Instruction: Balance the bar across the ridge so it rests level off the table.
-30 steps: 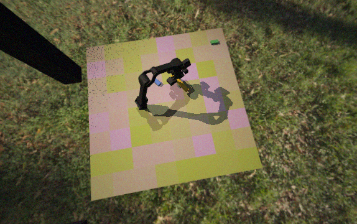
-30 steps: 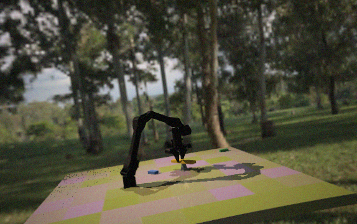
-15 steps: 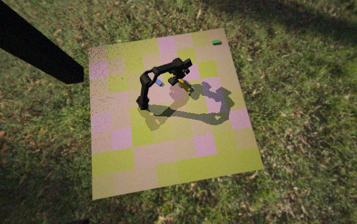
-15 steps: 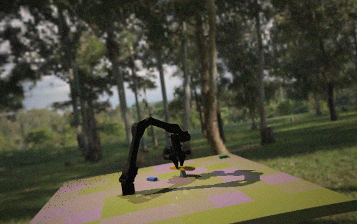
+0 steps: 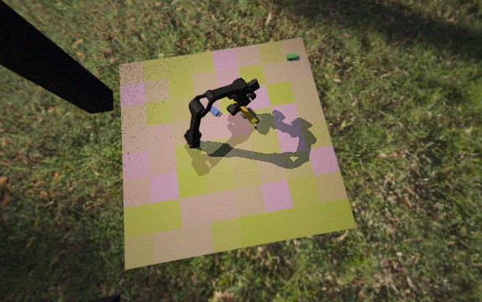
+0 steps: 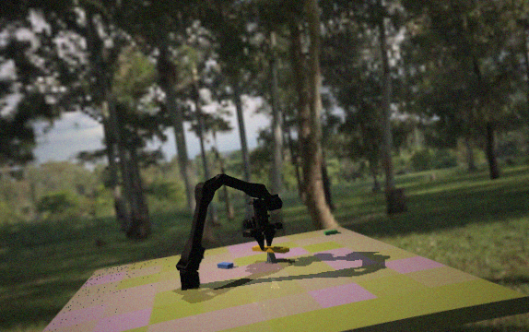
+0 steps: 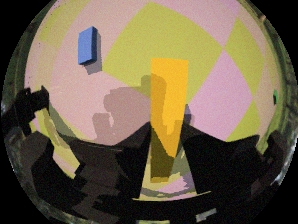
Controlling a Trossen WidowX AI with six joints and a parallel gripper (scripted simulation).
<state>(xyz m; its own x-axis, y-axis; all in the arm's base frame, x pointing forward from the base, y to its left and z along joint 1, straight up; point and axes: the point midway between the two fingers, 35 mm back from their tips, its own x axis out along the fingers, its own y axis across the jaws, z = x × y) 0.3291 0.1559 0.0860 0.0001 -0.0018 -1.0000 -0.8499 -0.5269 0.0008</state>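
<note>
My gripper tip is now 1 cm short of the yellow bar and 2 cm to the left of it. The rest, counted from my gripper tip: small blue block (18 cm behind, 4 cm to the left, 4 cm below); then small green block (41 cm ahead, 34 cm to the left, 4 cm below).
</note>
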